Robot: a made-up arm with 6 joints.
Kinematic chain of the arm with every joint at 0, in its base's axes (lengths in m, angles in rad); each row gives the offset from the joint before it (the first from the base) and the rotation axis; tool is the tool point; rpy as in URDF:
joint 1: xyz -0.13 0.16 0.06 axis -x
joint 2: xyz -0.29 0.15 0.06 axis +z
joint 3: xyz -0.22 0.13 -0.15 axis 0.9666 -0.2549 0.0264
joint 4: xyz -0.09 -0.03 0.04 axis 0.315 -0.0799 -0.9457
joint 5: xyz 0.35 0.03 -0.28 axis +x
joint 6: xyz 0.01 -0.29 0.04 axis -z
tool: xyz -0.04 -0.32 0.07 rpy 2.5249 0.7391 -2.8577
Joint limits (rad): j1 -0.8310..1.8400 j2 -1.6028..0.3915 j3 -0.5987..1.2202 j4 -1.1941..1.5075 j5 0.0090..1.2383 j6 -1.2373..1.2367
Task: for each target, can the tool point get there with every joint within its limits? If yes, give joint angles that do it. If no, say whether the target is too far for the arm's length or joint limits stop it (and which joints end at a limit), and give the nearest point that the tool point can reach.
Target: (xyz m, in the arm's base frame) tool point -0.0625 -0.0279 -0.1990
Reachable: yes | joints 0.6328 0.1583 0.0177 -0.7406 0.2848 -0.0283
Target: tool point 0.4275 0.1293 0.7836
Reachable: no: joint limits stop it (at a limit: joint 1, joint 2, joint 3, joint 5) | nearest point 0.2433 0.0323 0.4387 | short by 0.403 m
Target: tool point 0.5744 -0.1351 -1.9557
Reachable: no: too far | nearest point 0.0479 0.0053 -0.9965 | short by 1.103 m
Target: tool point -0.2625 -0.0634 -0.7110
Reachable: yes | joints 0.4109 -0.2966 0.4407 -0.2931 0.9207 0.0717
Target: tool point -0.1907 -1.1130 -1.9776
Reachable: no: too far | nearest point -0.3175 -0.4654 -0.9411 | short by 1.229 m
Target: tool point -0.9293 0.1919 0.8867
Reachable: no: joint limits stop it (at a limit: joint 1, joint 2, joint 3, joint 4) | nearest point -0.8428 0.1389 0.7205 | short by 0.195 m
